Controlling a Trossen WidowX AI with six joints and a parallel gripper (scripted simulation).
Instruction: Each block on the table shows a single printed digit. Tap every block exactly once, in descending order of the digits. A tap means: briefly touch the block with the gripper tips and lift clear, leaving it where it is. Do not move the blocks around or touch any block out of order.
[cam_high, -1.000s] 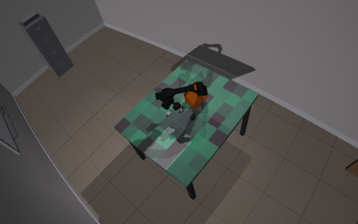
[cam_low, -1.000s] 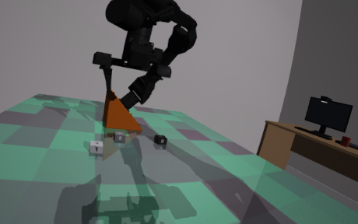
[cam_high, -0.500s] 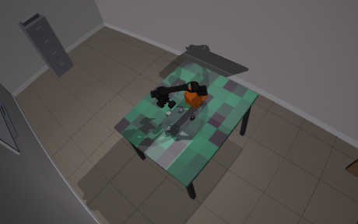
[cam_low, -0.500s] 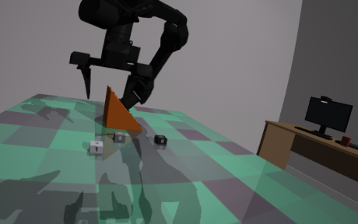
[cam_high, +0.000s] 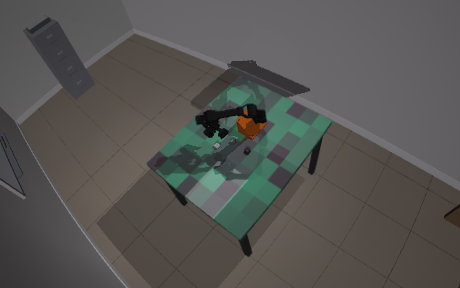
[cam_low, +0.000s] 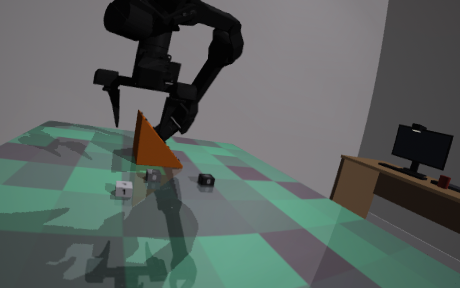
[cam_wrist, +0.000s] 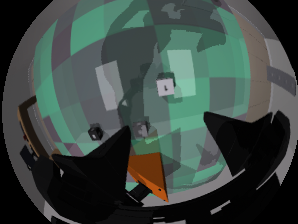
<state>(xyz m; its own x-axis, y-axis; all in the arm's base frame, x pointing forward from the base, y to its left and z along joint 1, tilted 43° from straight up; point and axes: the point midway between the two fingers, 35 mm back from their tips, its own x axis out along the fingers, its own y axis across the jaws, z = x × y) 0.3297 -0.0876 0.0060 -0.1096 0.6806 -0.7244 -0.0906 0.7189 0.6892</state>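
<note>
Right now the grey block is 120 mm below my gripper tip, 80 mm behind it and 50 mm to the left of it. Round my gripper tip: black block (180 mm to the left, 120 mm below, 90 mm behind); then white block (120 mm below, 20 mm to the right, 20 mm ahead).
</note>
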